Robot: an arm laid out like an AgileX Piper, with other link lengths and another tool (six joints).
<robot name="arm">
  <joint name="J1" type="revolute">
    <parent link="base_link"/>
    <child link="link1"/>
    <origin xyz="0 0 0.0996"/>
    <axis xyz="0 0 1"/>
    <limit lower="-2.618" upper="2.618"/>
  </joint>
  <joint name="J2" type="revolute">
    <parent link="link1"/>
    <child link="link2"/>
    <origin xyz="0 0 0"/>
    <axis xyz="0 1 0"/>
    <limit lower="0" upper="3.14"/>
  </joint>
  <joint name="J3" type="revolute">
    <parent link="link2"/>
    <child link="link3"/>
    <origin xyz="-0.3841 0 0.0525"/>
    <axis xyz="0 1 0"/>
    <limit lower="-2.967" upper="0"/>
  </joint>
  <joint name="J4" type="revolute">
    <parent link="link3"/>
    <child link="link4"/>
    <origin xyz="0.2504 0 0.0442"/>
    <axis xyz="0.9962 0 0.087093"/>
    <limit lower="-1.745" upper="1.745"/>
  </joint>
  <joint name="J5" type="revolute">
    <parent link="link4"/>
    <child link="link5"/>
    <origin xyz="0 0 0"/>
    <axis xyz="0 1 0"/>
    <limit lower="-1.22" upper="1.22"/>
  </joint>
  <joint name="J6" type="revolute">
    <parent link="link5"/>
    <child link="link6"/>
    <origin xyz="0.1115 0 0.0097"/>
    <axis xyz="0.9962 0 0.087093"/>
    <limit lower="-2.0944" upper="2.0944"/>
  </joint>
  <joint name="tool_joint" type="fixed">
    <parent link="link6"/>
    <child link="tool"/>
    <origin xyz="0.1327 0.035 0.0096" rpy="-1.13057 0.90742 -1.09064"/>
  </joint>
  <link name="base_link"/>
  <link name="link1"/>
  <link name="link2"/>
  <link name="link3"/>
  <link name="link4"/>
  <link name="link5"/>
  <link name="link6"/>
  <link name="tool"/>
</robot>
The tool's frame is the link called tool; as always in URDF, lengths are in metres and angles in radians.
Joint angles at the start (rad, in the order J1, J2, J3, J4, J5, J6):
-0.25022 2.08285 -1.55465 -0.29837 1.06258 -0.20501
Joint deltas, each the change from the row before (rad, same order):
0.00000 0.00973 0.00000 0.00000 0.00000 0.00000
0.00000 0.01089 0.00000 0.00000 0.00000 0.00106
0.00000 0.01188 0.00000 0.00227 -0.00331 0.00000
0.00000 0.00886 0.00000 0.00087 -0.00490 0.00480
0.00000 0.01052 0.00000 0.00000 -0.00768 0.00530
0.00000 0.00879 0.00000 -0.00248 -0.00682 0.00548
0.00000 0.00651 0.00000 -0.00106 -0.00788 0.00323
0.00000 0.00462 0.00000 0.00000 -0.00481 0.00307
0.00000 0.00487 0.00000 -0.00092 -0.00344 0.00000
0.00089 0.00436 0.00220 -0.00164 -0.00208 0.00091
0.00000 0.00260 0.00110 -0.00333 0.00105 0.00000
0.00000 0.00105 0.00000 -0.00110 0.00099 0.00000
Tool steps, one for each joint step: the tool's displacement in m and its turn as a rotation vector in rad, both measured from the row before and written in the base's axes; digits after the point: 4 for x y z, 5 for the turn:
-0.0003 0.0001 -0.0047 0.00241 0.00943 0.00000
-0.0003 0.0001 -0.0052 0.00270 0.01027 -0.00102
0.0005 0.0005 -0.0058 0.00454 0.00783 -0.00016
0.0010 0.0002 -0.0043 0.00236 0.00245 -0.00377
0.0016 -0.0001 -0.0051 0.00173 0.00145 -0.00315
0.0013 -0.0006 -0.0042 -0.00072 0.00110 -0.00236
0.0016 -0.0003 -0.0032 -0.00012 -0.00187 -0.00058
0.0010 0.0000 -0.0023 0.00063 -0.00094 -0.00173
0.0005 -0.0002 -0.0024 0.00010 0.00161 0.00134
-0.0004 0.0003 -0.0026 0.00003 0.00447 0.00136
-0.0009 -0.0005 -0.0014 -0.00178 0.00531 0.00140
-0.0003 -0.0002 -0.0005 -0.00057 0.00220 0.00030

